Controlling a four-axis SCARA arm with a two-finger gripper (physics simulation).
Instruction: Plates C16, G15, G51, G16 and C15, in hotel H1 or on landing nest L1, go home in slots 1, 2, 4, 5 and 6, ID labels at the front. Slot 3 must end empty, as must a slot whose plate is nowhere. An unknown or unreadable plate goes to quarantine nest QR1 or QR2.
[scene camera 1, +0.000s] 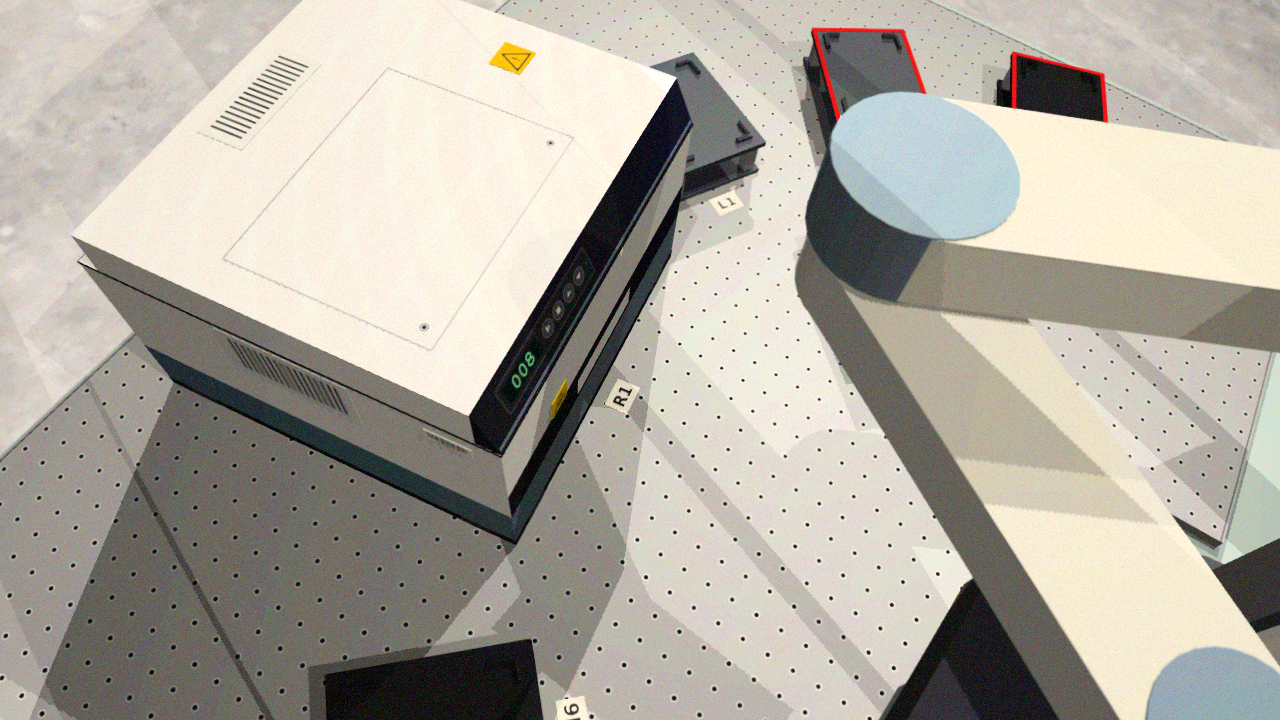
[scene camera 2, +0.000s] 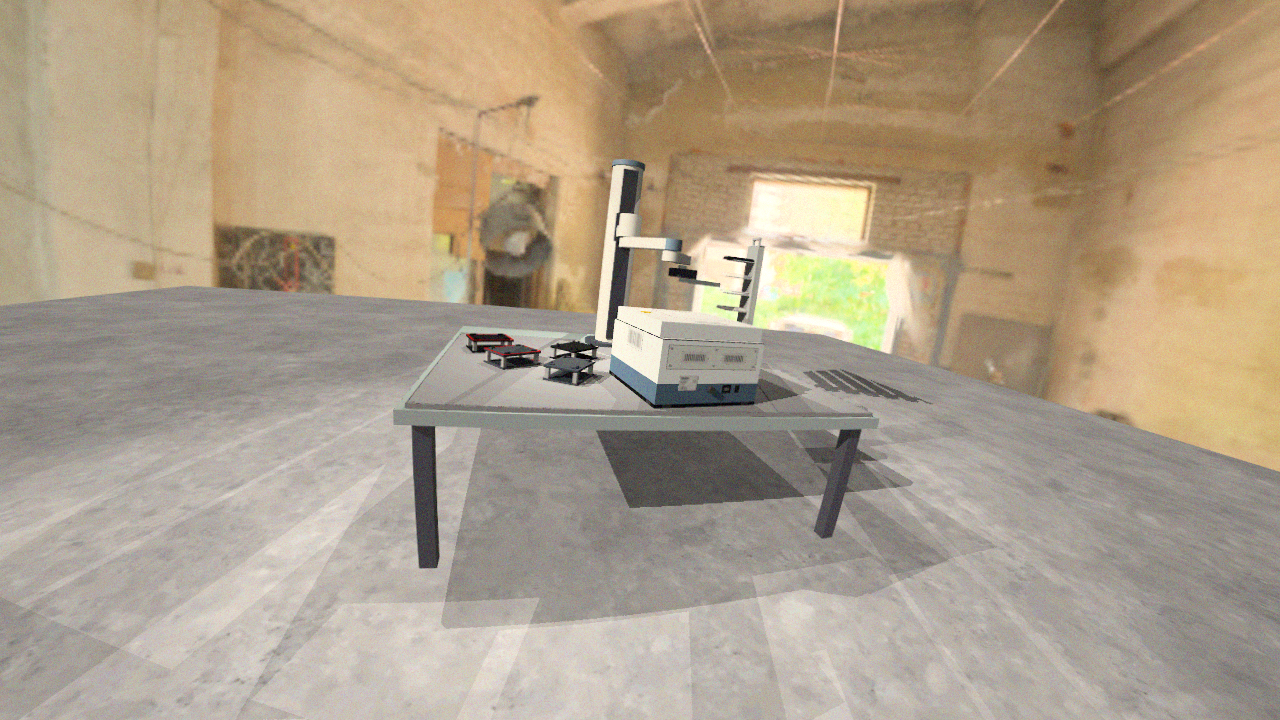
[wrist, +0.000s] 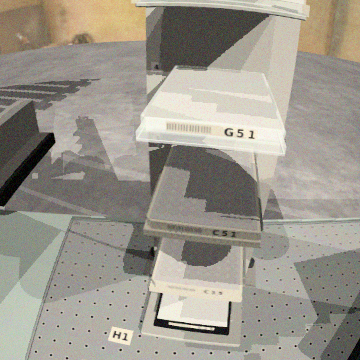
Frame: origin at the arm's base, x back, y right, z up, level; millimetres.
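Where they show: gripper, between the fingertips: (scene camera 2: 713, 284) (wrist: 217, 126); arm's base, origin of its link: (scene camera 2: 609, 343).
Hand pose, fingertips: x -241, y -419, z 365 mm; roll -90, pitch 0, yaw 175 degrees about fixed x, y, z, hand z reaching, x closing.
Note:
Each offset is from my fingertips to the centre of the thing. "*": to the spot under its first point.
Hotel H1 @(dx -17, dy -143, dz -54 mm) (wrist: 286, 55) (scene camera 2: 756, 282) stands ahead of my gripper (scene camera 2: 706, 281). In the wrist view, clear plate G51 @(dx -11, dy -104, dz -25 mm) (wrist: 212, 102) is high in the hotel, label facing me. Below it is clear plate C51 @(dx -11, dy -104, dz -104 mm) (wrist: 202, 200). A lower pale plate @(dx -11, dy -104, dz -182 mm) (wrist: 197, 270) has a small, blurred label starting with C. A black-edged plate @(dx -11, dy -104, dz -260 mm) (wrist: 192, 312) lies lowest, its label unreadable. Another pale edge (wrist: 225, 10) is cut off at the top. My gripper is open and empty; one finger shows at the wrist view's left. Landing nest L1 @(dx -479, dy +699, dz -324 mm) (scene camera 1: 716, 107) (scene camera 2: 569, 366) holds no visible plate.
White box-shaped device R1 @(dx -561, dy +342, dz -229 mm) (scene camera 1: 393, 197) (scene camera 2: 684, 349) stands beside L1. Red-rimmed nests QR1 @(dx -326, dy +891, dz -324 mm) (scene camera 1: 868, 62) (scene camera 2: 512, 351) and QR2 @(dx -112, dy +988, dz -324 mm) (scene camera 1: 1060, 87) (scene camera 2: 488, 338) stand beyond it. A black nest @(* dx -323, dy +48, dz -302 mm) (scene camera 1: 429, 689) is partly cut off. The arm (scene camera 1: 1002, 420) crosses scene camera 1's right.

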